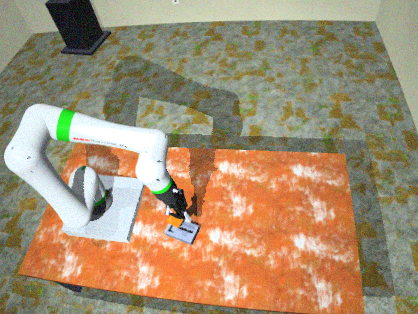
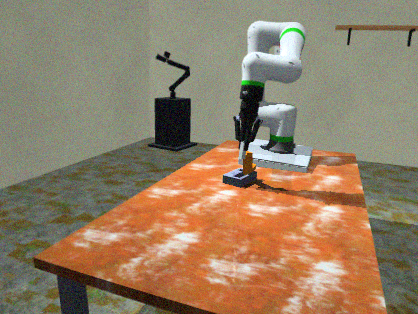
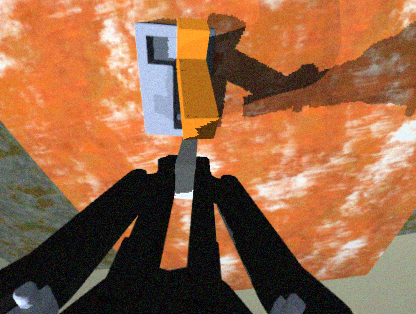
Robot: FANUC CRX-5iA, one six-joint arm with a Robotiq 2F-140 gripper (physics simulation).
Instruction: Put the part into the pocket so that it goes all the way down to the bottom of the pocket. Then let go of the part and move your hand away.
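Seen in the pictures: gripper, fingertip midpoint: (image 1: 188, 220) (image 2: 241, 158) (image 3: 190, 147); arm's base, link origin: (image 1: 98, 202) (image 2: 279, 149).
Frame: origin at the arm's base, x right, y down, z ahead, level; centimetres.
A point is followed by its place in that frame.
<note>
A lavender-grey block (image 1: 178, 234) {z 46.1, x 4.3, y 1.7 cm} (image 2: 235, 179) {z 53.7, x 0.0, y 2.4 cm} (image 3: 155, 103) {z 48.4, x 4.2, y 1.8 cm} with a dark angular pocket (image 1: 188, 230) {z 49.0, x 0.0, y 4.9 cm} (image 3: 158, 59) {z 43.5, x 3.7, y 4.8 cm} lies on the orange table (image 1: 270, 218) {z 85.0, x -16.0, y 5.4 cm} (image 2: 239, 249) {z 97.9, x -23.6, y 5.3 cm}. The orange part (image 1: 175, 222) {z 43.8, x 0.2, y -1.8 cm} (image 2: 247, 162) {z 47.5, x -2.2, y -3.8 cm} (image 3: 195, 81) {z 44.1, x -1.6, y -3.8 cm} stands tilted over one long edge of the block. Most of it is outside the pocket, which shows open beside it. A thin grey tab (image 3: 185, 165) runs from the part's end into my gripper (image 1: 185, 216) {z 50.5, x -0.8, y -5.9 cm} (image 2: 242, 146) (image 3: 190, 147) {z 50.5, x -0.8, y -5.9 cm}. The gripper is shut on that tab and sits just above the block.
The robot's grey base plate (image 1: 114, 215) {z 11.8, x 4.3, y 0.4 cm} (image 2: 284, 159) {z 14.6, x -7.7, y 1.2 cm} sits on the table close behind the block. A black pedestal (image 1: 78, 28) (image 2: 173, 121) carrying a small black arm stands on the floor far away. The arm's dark shadow falls on the table beside the block.
</note>
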